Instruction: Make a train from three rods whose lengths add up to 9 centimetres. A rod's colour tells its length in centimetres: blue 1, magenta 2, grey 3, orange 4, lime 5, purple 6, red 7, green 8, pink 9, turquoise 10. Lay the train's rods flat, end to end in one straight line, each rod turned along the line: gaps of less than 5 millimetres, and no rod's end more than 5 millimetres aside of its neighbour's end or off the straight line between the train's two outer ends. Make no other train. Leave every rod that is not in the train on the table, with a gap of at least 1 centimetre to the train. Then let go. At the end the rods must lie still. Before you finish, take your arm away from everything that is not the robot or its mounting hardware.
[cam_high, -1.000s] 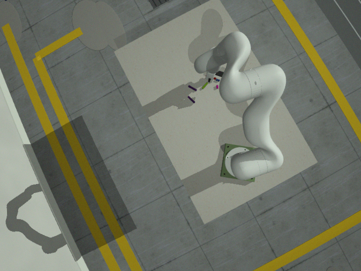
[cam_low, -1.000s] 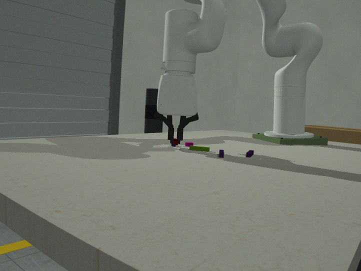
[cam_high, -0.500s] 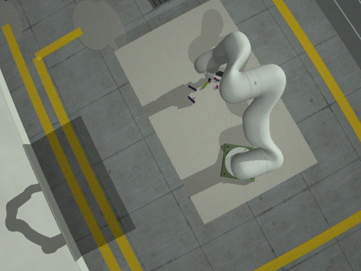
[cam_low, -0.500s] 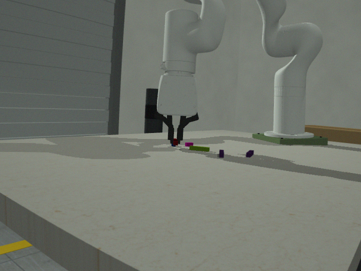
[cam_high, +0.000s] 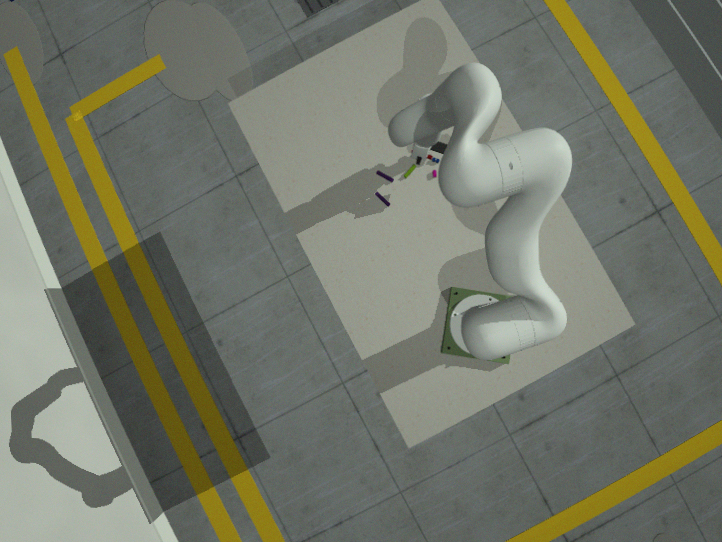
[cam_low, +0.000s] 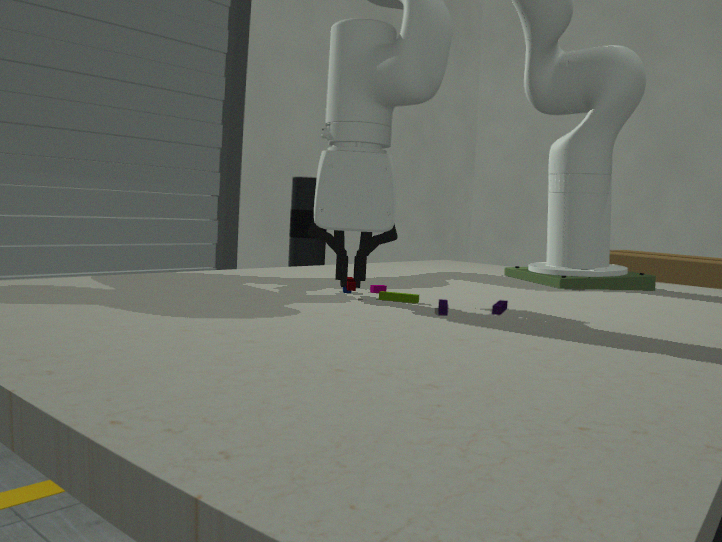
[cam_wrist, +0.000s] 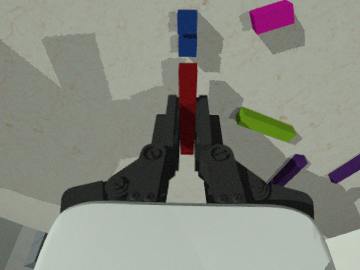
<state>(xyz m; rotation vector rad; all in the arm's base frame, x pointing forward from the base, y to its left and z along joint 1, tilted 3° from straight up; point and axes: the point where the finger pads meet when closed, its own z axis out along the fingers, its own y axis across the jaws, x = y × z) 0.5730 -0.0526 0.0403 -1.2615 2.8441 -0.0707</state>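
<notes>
Now: the red rod 20 mm below my hand. Round my hand: lime rod (30 mm behind, 60 mm to the left, 30 mm below); magenta rod (70 mm behind, 10 mm to the right, 30 mm below).
</notes>
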